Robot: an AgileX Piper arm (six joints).
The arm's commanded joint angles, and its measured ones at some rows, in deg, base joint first. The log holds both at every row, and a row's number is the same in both.
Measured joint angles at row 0:
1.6, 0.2, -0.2, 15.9, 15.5, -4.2
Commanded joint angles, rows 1 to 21:
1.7, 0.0, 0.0, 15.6, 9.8, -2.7
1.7, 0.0, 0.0, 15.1, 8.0, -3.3
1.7, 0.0, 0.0, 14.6, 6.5, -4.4
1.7, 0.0, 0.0, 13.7, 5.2, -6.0
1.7, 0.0, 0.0, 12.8, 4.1, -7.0
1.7, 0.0, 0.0, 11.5, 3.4, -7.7
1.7, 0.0, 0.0, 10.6, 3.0, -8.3
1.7, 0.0, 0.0, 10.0, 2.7, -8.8
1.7, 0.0, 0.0, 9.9, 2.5, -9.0
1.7, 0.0, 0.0, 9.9, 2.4, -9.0
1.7, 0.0, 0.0, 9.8, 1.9, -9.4
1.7, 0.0, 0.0, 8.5, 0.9, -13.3
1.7, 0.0, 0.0, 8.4, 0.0, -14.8
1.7, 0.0, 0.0, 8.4, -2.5, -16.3
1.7, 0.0, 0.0, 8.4, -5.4, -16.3
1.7, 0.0, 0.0, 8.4, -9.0, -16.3
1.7, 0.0, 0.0, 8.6, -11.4, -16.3
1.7, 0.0, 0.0, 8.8, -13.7, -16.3
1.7, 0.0, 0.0, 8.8, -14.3, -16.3
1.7, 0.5, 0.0, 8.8, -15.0, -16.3
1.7, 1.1, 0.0, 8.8, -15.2, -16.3
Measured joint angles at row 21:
1.6, 0.2, -0.2, 9.1, -11.9, -15.6
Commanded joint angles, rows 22 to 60:
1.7, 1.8, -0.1, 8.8, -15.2, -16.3
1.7, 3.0, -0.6, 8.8, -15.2, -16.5
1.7, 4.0, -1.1, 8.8, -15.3, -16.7
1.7, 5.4, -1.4, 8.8, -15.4, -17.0
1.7, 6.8, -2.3, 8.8, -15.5, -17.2
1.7, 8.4, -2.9, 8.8, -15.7, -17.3
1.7, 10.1, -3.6, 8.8, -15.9, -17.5
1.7, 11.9, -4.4, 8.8, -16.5, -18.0
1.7, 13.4, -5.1, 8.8, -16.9, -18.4
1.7, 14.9, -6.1, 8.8, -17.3, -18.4
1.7, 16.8, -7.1, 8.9, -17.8, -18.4
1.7, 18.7, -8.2, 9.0, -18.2, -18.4
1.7, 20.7, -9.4, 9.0, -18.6, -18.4
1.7, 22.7, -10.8, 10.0, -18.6, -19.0
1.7, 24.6, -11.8, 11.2, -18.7, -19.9
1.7, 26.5, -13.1, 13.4, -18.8, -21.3
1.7, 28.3, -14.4, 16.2, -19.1, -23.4
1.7, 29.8, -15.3, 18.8, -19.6, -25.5
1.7, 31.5, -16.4, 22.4, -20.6, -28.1
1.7, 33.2, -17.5, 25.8, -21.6, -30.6
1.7, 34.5, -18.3, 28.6, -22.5, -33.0
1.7, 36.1, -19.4, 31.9, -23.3, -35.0
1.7, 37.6, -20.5, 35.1, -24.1, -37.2
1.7, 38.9, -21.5, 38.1, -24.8, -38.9
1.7, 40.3, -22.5, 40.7, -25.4, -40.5
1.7, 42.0, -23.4, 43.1, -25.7, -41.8
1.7, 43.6, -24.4, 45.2, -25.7, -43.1
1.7, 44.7, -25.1, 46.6, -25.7, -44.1
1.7, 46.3, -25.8, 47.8, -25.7, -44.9
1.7, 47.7, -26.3, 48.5, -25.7, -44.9
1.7, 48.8, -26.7, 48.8, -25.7, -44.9
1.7, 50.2, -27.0, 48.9, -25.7, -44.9
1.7, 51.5, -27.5, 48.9, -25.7, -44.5
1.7, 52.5, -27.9, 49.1, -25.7, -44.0
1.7, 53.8, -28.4, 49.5, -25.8, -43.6
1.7, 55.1, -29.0, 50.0, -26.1, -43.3
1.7, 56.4, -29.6, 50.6, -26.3, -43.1
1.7, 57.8, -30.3, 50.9, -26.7, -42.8
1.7, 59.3, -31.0, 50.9, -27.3, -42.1
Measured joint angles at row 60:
1.6, 55.0, -28.9, 49.7, -25.4, -43.4
